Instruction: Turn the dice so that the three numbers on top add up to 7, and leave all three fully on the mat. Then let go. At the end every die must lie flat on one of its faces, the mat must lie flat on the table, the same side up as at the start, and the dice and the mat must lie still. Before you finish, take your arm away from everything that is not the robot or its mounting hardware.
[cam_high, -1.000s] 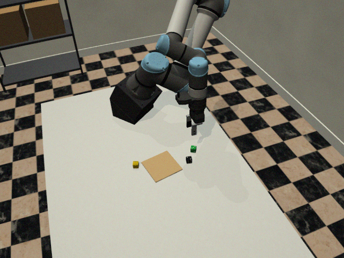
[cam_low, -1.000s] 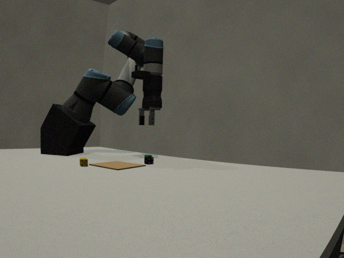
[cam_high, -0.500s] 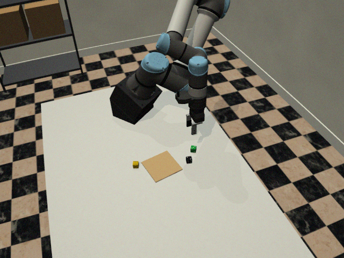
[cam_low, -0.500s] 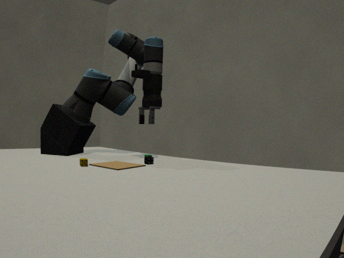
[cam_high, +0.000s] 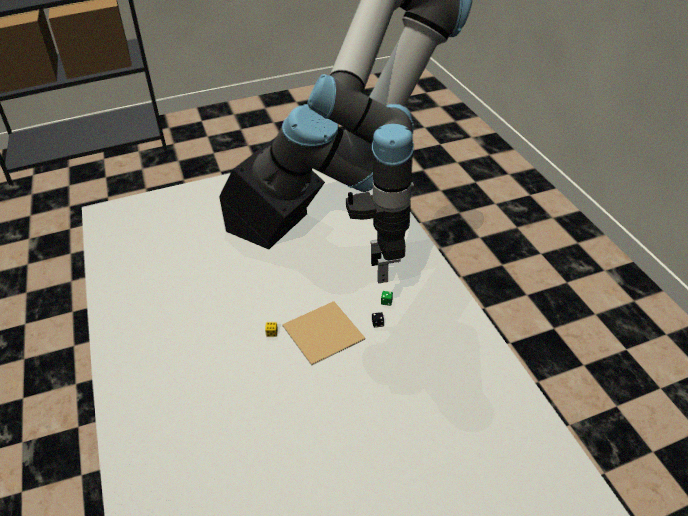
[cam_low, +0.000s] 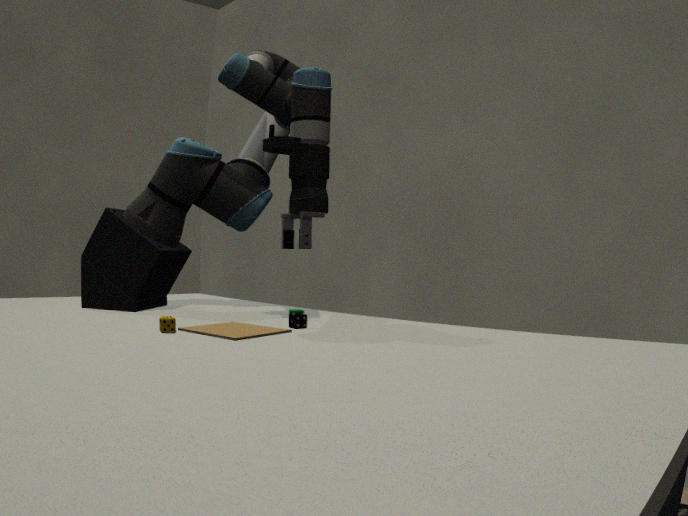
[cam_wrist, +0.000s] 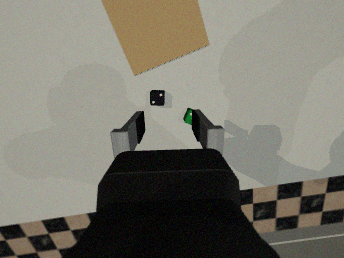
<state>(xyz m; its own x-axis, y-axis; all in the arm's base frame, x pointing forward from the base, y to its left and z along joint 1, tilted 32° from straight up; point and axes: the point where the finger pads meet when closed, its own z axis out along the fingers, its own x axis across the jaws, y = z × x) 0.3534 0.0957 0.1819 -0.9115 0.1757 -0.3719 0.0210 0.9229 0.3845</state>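
Now: hand 15 cm above the black die, 2 cm short of it and 1 cm to the left of it. The rest, counted from my hand: yellow die: 25 cm to the right, 15 cm below, 1 cm behind; tan mat: 16 cm below, 14 cm to the right, 1 cm ahead; green die: 15 cm below, 4 cm behind, 3 cm to the left.
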